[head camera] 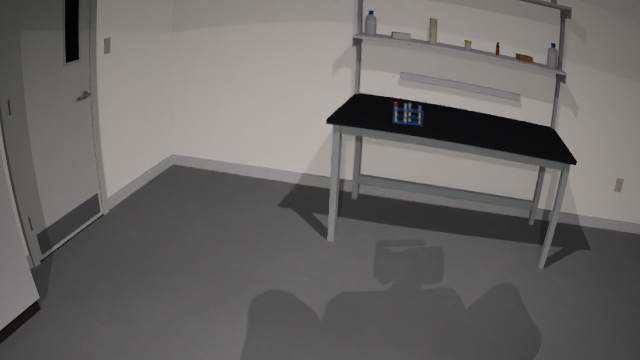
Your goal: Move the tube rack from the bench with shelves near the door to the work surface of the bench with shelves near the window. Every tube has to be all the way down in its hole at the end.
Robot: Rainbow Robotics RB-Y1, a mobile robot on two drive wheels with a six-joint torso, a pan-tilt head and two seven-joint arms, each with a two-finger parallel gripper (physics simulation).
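Places are measured from the robot's base along level axes (x ahead, y left, z up), in metres.
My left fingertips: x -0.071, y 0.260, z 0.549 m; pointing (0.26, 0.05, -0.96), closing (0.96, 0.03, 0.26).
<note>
Behind a point stands the place of what it marks.
A blue tube rack [408,124] @(z 0.768, x 2.389, y -0.569 m) stands upright on the black top of the bench with shelves [480,131] @(z 0.762, x 2.388, y -1.033 m), left of the bench's middle and close to its front edge. Several tubes stand in it, with red, light blue and purple caps; how deep they sit is too small to tell. The bench stands against the wall, to the right of the door [60,130] @(z 0.756, x 2.292, y 1.582 m). The bench near the window does not show in this view. Neither of my grippers shows.
A shelf [450,47] @(z 1.219, x 2.728, y -0.902 m) above the bench holds bottles, a beige cylinder [433,31] @(z 1.306, x 2.839, y -0.811 m), a yellow-lidded jar [467,45] @(z 1.247, x 2.787, y -1.046 m) and small boxes. The bench has grey legs [334,185] @(z 0.370, x 2.438, y -0.179 m) and a low rear crossbar. A pale cabinet edge [15,285] @(z 0.264, x 1.292, y 1.449 m) is at lower left. My shadow falls on the floor before the bench.
</note>
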